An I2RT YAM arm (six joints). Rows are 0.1 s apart.
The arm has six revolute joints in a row. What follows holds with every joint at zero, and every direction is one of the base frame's.
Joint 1 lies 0.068 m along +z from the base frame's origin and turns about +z.
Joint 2 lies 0.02 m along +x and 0.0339 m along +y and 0.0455 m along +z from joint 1 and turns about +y.
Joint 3 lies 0.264 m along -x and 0.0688 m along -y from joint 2 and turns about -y.
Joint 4 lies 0.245 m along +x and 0.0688 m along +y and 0.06 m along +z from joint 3 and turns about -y.
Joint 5 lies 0.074 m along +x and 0.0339 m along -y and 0.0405 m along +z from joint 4 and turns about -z.
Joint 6 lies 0.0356 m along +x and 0.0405 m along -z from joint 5 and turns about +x.
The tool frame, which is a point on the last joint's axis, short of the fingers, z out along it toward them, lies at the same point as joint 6; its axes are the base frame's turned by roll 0, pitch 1.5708 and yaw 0 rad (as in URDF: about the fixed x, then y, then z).
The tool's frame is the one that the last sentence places.
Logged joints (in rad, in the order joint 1, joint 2, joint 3, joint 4, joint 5, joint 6), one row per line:
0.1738, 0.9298, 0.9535, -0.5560, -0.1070, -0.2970
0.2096, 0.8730, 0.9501, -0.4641, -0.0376, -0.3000
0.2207, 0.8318, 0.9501, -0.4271, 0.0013, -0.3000
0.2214, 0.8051, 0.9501, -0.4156, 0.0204, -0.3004
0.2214, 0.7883, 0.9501, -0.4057, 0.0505, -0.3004
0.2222, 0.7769, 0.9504, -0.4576, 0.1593, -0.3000
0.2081, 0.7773, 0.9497, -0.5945, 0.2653, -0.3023
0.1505, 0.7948, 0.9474, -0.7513, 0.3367, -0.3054
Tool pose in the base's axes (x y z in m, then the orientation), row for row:
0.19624, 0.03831, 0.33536, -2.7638, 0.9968, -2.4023
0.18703, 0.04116, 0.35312, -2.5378, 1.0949, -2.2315
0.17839, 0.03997, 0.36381, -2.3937, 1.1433, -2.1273
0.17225, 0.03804, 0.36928, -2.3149, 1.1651, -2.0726
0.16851, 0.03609, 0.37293, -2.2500, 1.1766, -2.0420
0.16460, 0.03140, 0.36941, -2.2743, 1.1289, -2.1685
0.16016, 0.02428, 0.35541, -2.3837, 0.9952, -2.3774
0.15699, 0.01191, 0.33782, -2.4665, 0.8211, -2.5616
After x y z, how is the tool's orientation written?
As angles about the fixed x, y, z axes (roll, pitch, yaw), in radians.
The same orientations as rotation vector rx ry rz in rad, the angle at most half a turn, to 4 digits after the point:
-0.5520, 2.0262, 0.0383
-0.5173, 1.8880, -0.0227
-0.4831, 1.8169, -0.0557
-0.4614, 1.7833, -0.0740
-0.4337, 1.7631, -0.1019
-0.3712, 1.8184, -0.2017
-0.3352, 1.9633, -0.3250
-0.2988, 2.1455, -0.4537

